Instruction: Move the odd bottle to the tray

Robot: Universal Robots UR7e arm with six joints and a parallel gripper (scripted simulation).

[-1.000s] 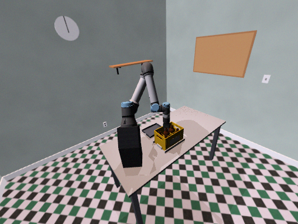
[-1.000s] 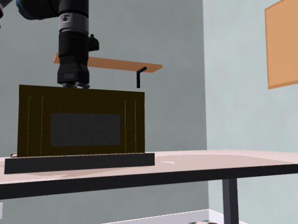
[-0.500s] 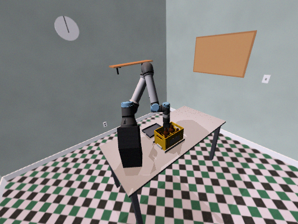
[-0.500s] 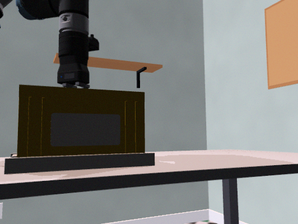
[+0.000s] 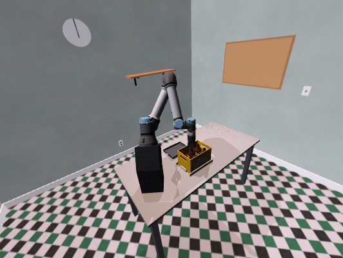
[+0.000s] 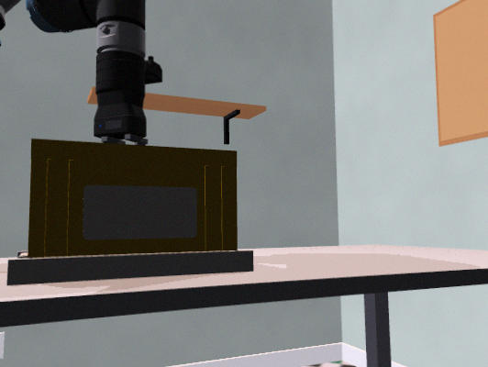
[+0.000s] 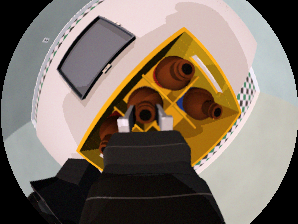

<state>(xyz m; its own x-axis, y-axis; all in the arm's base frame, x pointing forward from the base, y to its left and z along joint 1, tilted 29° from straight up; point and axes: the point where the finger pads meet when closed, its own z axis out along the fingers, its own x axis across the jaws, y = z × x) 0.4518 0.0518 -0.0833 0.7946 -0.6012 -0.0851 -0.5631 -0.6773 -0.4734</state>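
My hand is 80 mm above the crate and 40 mm to the left of it. The rest, counted from my hand: dark tray (240 mm to the left, 150 mm below, 50 mm behind); brown bottle (90 mm ahead, 70 mm below, 20 mm to the left).
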